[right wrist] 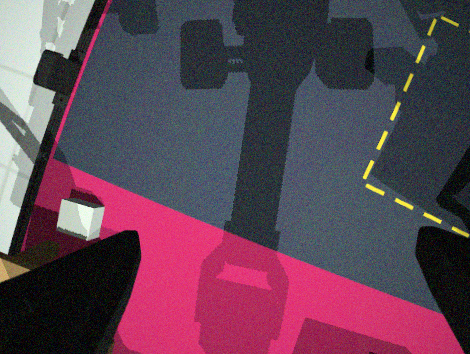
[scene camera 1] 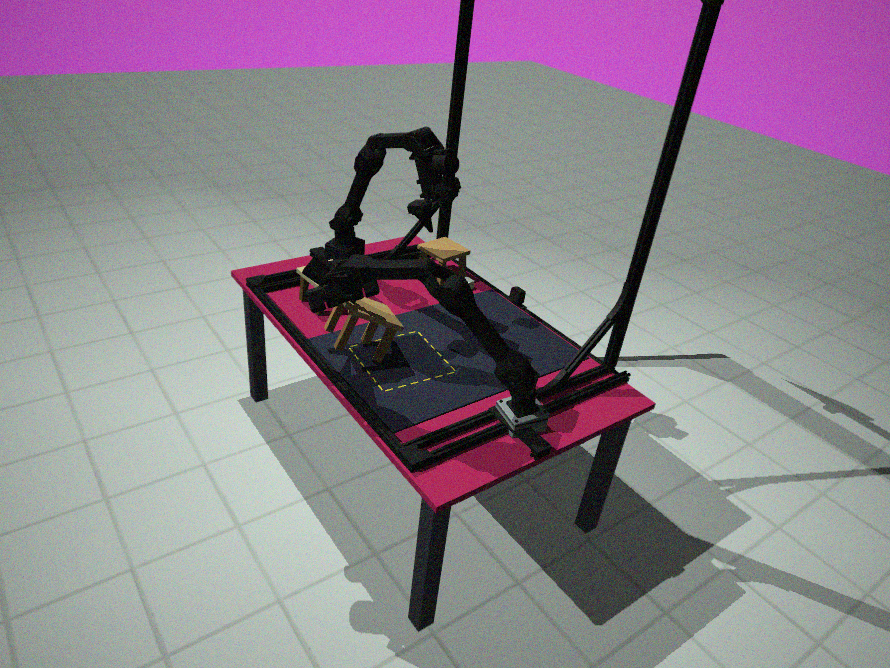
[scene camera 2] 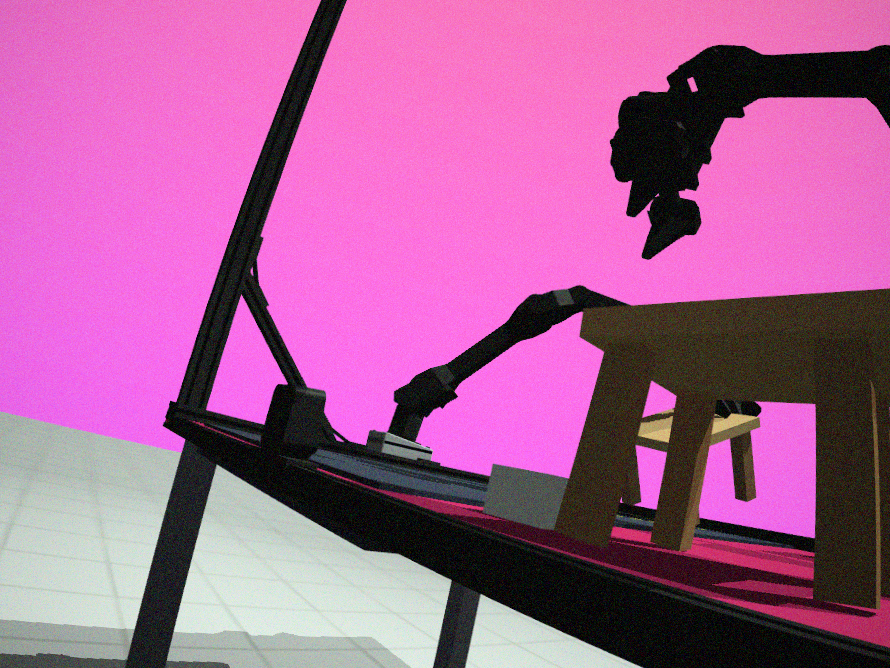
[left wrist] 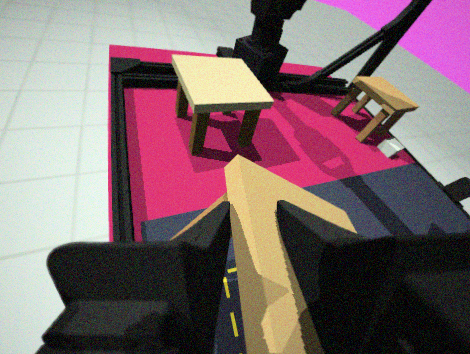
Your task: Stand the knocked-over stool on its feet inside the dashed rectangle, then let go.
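The knocked-over wooden stool (scene camera 1: 371,314) (left wrist: 259,197) is tilted, its seat up and its legs slanting down to the back left corner of the yellow dashed rectangle (scene camera 1: 423,381) (left wrist: 233,323) (right wrist: 375,189) on the dark mat (scene camera 1: 509,338). My left gripper (scene camera 1: 343,292) (left wrist: 253,208) is shut on the edge of the stool's seat. My right gripper (scene camera 1: 423,214) (scene camera 2: 668,228) is open and empty, high above the back of the table.
Two other stools stand upright on the red table (scene camera 1: 482,471): one at the back left (scene camera 1: 305,277) (left wrist: 219,81), one at the back middle (scene camera 1: 445,251) (left wrist: 384,93) (scene camera 2: 681,371). A small white cube (left wrist: 391,147) (right wrist: 80,218) (scene camera 2: 525,493) lies near the latter. Black frame posts (scene camera 1: 661,192) rise at the table's edges.
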